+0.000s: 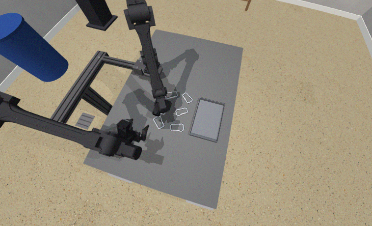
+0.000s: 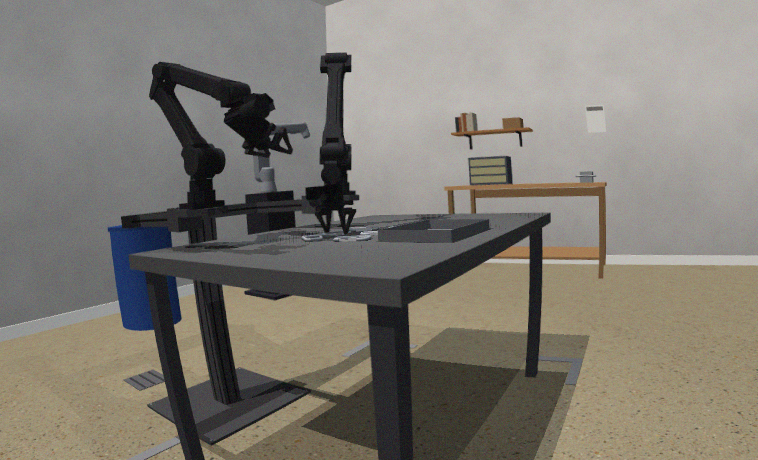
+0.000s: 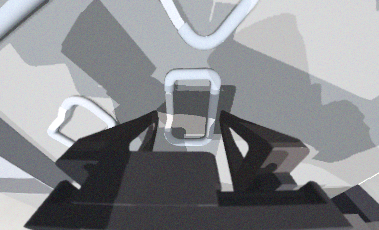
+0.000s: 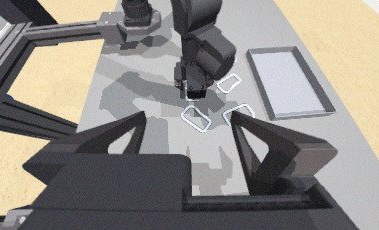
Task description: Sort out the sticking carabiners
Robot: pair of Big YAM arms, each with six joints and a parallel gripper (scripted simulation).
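Right now the grey tray is 340 mm ahead of my left hand and 30 mm to the left of it.
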